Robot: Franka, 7 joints.
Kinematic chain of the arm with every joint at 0, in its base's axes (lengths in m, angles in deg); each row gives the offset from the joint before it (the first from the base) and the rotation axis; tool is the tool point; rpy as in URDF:
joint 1: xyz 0 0 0.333 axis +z
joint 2: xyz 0 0 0 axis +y
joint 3: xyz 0 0 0.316 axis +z
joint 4: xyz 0.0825 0 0 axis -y
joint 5: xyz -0.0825 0 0.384 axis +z
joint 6: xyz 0 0 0 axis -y
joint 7: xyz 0.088 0 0 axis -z
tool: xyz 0 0 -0.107 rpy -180 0 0
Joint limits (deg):
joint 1: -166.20..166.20
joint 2: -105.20..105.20
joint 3: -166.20..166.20
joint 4: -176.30..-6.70
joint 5: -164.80..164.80
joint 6: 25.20..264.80
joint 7: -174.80..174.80
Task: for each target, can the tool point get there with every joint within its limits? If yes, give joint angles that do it. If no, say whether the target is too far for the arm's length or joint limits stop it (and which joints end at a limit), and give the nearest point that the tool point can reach.
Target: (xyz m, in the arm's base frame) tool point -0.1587 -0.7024 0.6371
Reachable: yes | joints -137.56 33.80 45.59 -76.36 -38.54 182.59 -34.68
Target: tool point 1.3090 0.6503 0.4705
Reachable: no: too far | nearest point 0.7649 0.3800 0.4133 | short by 0.610 m
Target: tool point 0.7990 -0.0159 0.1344
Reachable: yes | joints -5.60 74.47 17.04 -46.51 -75.39 114.38 114.71
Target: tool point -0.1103 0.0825 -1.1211
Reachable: no: too far | nearest point -0.1792 0.1341 -0.3574 | short by 0.769 m
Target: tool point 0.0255 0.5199 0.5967
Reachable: yes | joints -3.60 15.36 112.92 -108.34 -86.29 67.84 -47.19
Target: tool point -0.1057 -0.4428 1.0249
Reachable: yes | joints 111.84 -20.72 101.06 -43.84 -27.49 192.78 32.22
